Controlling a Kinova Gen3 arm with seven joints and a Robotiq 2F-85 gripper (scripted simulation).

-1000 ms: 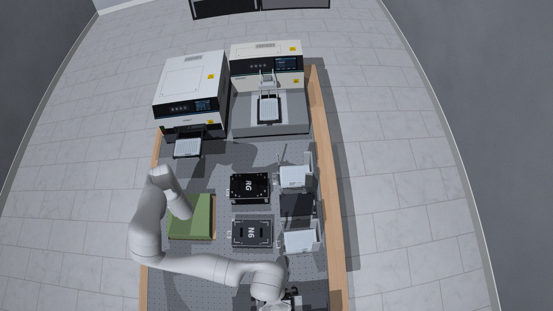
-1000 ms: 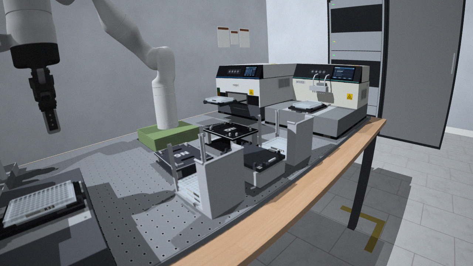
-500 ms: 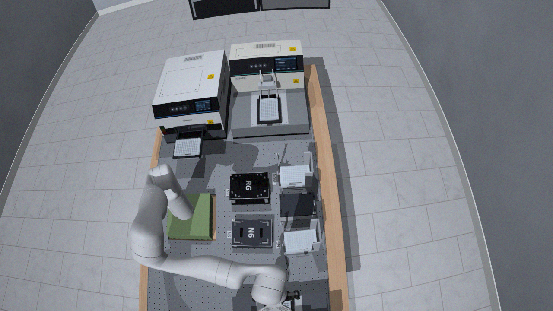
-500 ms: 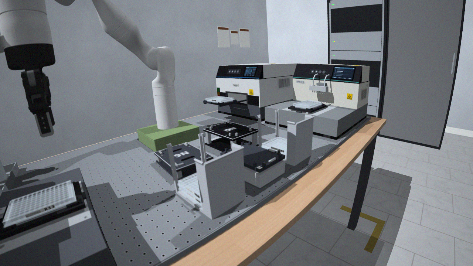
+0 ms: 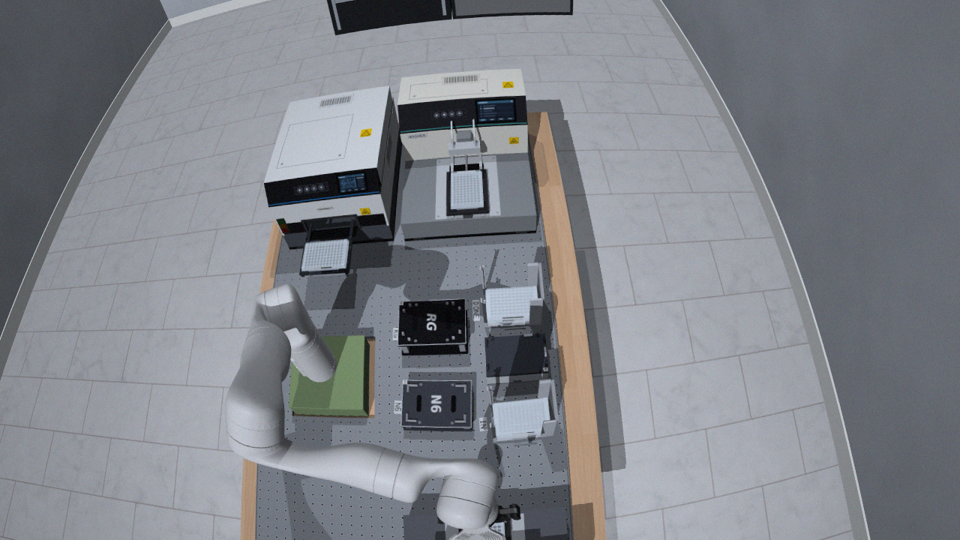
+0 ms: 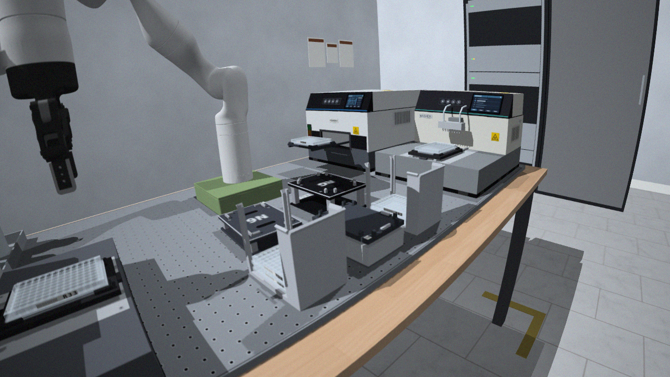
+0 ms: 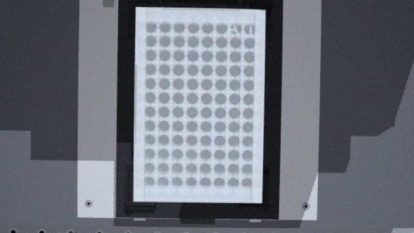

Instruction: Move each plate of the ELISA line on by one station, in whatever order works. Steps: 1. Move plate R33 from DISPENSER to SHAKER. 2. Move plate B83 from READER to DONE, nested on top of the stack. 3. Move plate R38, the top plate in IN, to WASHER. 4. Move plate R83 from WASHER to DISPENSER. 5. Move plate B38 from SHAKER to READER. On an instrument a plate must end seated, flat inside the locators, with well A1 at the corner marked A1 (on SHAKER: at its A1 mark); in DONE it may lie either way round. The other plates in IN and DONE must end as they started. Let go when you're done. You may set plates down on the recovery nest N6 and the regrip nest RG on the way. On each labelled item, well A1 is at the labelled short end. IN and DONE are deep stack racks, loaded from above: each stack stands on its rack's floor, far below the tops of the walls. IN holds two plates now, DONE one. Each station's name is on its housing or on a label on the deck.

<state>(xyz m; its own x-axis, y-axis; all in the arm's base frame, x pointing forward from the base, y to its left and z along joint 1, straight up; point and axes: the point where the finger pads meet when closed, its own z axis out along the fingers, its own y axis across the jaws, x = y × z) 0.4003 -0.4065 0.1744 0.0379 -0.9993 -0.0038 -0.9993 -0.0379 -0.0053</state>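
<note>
Right now my hand is 140 mm above the plate R33 and 60 mm to the left of it. From my hand the other things lie so: RG nest: 520 mm to the left, 160 mm below, 120 mm behind; then plate R38: 280 mm to the left, 190 mm below, 90 mm ahead; then dispenser head: 150 mm to the right, 110 mm below, 10 mm ahead.
</note>
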